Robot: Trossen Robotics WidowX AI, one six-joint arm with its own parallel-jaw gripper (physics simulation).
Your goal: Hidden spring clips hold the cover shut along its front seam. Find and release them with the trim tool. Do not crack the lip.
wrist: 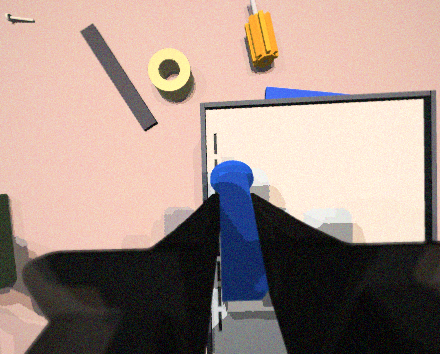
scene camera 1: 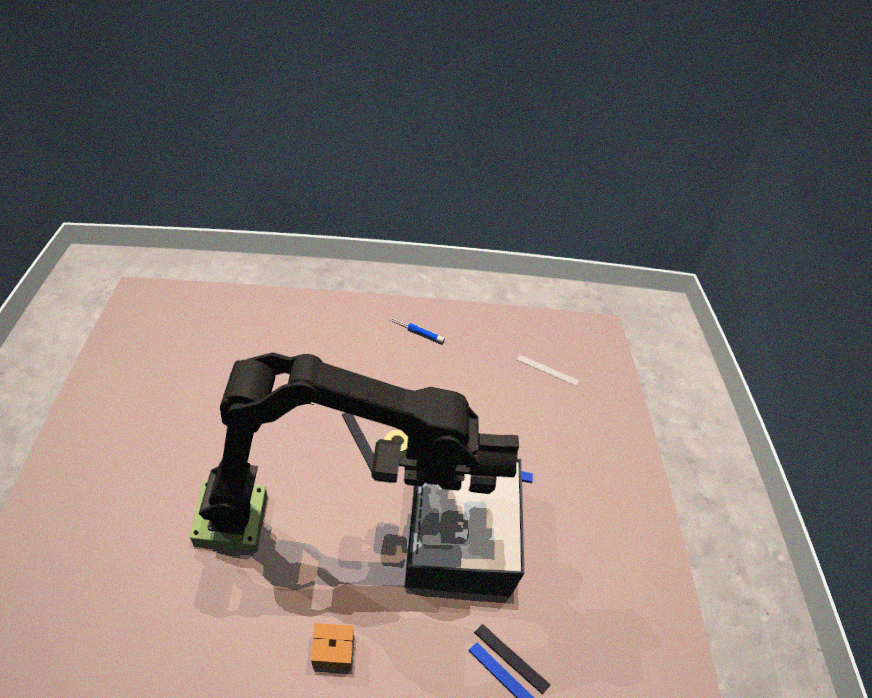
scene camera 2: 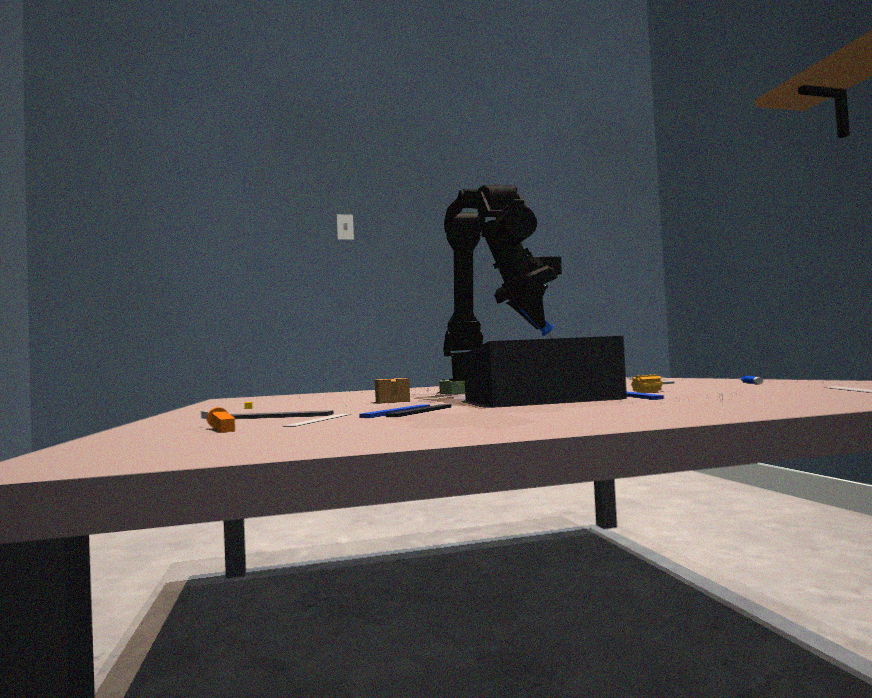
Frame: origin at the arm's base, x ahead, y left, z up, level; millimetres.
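Seen in the pictures: gripper, between the fingertips: [wrist: 232,200] [scene camera 2: 541,328]; arm's base, origin of its link: [scene camera 1: 229,516] [scene camera 2: 464,379].
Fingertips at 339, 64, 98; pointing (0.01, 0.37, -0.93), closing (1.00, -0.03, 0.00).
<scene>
Offsets run from my fingertips to a thing's top centre, as dx, dy, dz. "*": to the spot under its first point.
A black box with a cream cover @(+68, -37, -27) [scene camera 1: 501,538] [wrist: 320,150] stands on the table; its dark side @(* +159, -51, -78) [scene camera 2: 552,371] shows in scene camera 2. A row of short dark slots @(* -9, +43, -46) [wrist: 215,143] runs along the cover's edge nearest the arm's base. My gripper [scene camera 2: 541,326] [wrist: 232,200] is shut on the blue trim tool [scene camera 2: 546,328] [wrist: 240,240], whose rounded end shows between the fingertips. The gripper and tool are above the cover, close to the slotted edge. The tool's working tip is hidden in the wrist view, and no clips can be made out.
A yellow tape roll @(-59, +142, -103) [wrist: 154,70], a dark strip @(-130, +148, -123) [wrist: 120,77] and an orange-handled tool @(+51, +196, -96) [wrist: 261,37] lie beyond the box. A blue strip @(+134, +107, -122) [wrist: 300,93] lies against its far side. An orange block @(* -130, -276, -83) [scene camera 1: 332,647], a dark strip @(+156, -261, -123) [scene camera 1: 512,658] and a blue strip @(+145, -295, -122) [scene camera 1: 501,673] lie nearer scene camera 1.
</scene>
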